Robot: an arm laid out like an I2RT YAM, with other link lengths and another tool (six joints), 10 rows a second.
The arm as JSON. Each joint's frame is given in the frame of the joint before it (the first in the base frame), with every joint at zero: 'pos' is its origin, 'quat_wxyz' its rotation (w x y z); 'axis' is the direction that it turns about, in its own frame. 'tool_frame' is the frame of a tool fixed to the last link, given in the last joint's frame.
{
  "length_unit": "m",
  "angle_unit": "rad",
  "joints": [
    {
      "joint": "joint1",
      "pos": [
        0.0,
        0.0,
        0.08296
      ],
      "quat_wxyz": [
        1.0,
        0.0,
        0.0,
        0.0
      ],
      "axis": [
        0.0,
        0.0,
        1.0
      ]
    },
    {
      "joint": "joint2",
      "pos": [
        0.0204,
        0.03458,
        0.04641
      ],
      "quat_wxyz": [
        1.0,
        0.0,
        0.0,
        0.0
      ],
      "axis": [
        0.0,
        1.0,
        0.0
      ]
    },
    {
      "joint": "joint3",
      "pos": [
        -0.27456,
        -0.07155,
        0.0
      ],
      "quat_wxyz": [
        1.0,
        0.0,
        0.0,
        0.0
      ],
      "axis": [
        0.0,
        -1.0,
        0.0
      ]
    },
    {
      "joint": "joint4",
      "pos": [
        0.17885,
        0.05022,
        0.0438
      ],
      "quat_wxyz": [
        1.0,
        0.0,
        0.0,
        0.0
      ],
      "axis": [
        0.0,
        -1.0,
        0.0
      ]
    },
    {
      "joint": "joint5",
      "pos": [
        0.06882,
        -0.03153,
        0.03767
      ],
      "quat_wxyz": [
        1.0,
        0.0,
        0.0,
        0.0
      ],
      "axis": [
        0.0,
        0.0,
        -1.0
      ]
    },
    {
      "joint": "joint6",
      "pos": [
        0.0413,
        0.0,
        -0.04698
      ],
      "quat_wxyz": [
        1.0,
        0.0,
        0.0,
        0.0
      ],
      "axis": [
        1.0,
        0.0,
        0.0
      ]
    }
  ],
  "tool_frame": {
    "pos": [
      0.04,
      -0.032,
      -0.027
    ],
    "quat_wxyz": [
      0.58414,
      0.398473,
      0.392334,
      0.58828
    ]
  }
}
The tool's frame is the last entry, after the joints.
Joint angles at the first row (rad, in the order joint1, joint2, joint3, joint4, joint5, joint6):
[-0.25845 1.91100 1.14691 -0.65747 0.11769 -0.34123]
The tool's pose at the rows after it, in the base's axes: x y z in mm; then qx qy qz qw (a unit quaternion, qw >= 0):
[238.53, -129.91, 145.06, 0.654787, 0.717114, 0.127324, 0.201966]
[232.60, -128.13, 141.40, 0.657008, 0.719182, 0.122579, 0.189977]
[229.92, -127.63, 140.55, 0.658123, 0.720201, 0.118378, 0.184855]
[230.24, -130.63, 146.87, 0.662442, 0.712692, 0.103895, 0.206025]
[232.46, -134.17, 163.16, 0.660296, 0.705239, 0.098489, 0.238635]
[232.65, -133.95, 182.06, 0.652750, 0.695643, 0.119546, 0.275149]
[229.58, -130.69, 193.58, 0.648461, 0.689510, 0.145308, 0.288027]
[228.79, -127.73, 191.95, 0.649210, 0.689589, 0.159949, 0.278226]
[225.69, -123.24, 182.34, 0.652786, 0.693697, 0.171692, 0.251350]
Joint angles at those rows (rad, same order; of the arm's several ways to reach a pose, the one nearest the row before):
[-0.25845 1.91329 1.13200 -0.67118 0.09022 -0.34085]
[-0.25844 1.91330 1.10800 -0.67348 0.08755 -0.34122]
[-0.25844 1.91330 1.10074 -0.67958 0.09022 -0.34084]
[-0.25806 1.90070 1.11067 -0.68037 0.13294 -0.31757]
[-0.25844 1.86103 1.14233 -0.69905 0.17224 -0.30689]
[-0.25808 1.78931 1.15338 -0.69408 0.16994 -0.30691]
[-0.25843 1.73324 1.15299 -0.70017 0.13676 -0.30765]
[-0.25846 1.72791 1.14655 -0.70250 0.10166 -0.30805]
[-0.25845 1.73972 1.12018 -0.70170 0.05551 -0.31147]

